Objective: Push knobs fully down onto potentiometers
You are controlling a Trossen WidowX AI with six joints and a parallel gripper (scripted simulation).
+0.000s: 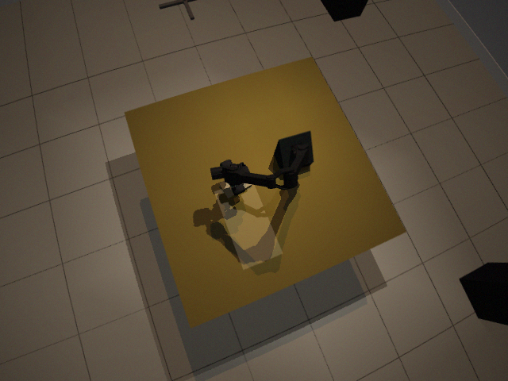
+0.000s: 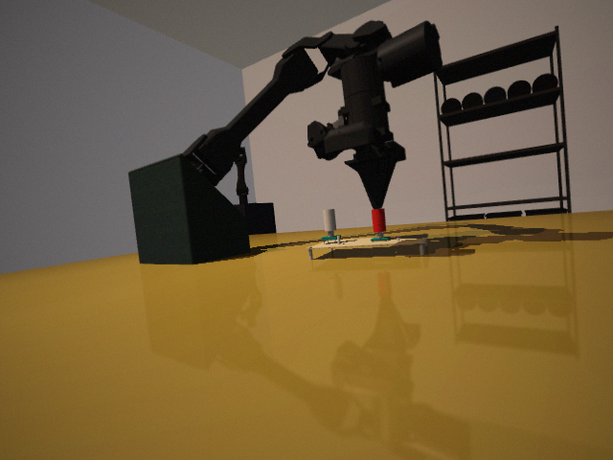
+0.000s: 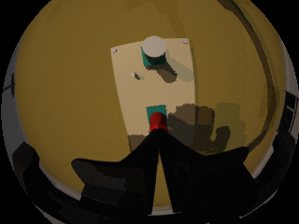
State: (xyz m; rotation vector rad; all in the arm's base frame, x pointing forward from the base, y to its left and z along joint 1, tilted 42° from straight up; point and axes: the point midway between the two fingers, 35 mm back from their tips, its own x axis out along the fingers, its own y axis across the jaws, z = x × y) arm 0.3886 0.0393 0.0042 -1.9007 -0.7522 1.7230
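Right now the red knob is 20 mm below my gripper tip. The rest, counted from my gripper tip: white knob 80 mm behind, 10 mm to the right, 10 mm below.
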